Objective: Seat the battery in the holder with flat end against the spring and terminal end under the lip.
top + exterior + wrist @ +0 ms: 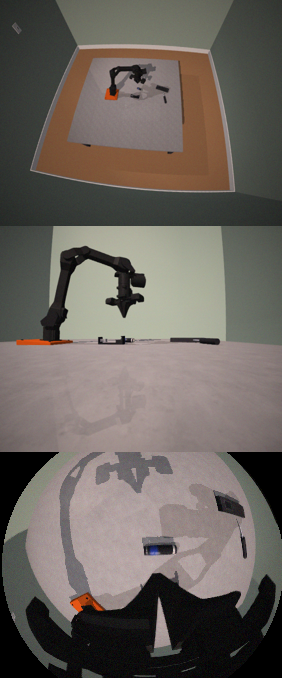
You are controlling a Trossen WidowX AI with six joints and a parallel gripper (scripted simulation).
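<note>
Right now my gripper tip is 110 mm above the battery, 20 mm short of it and 10 mm to the left of it. Round my gripper tip: flat black block (300 mm ahead, 100 mm below, 70 mm to the left).
</note>
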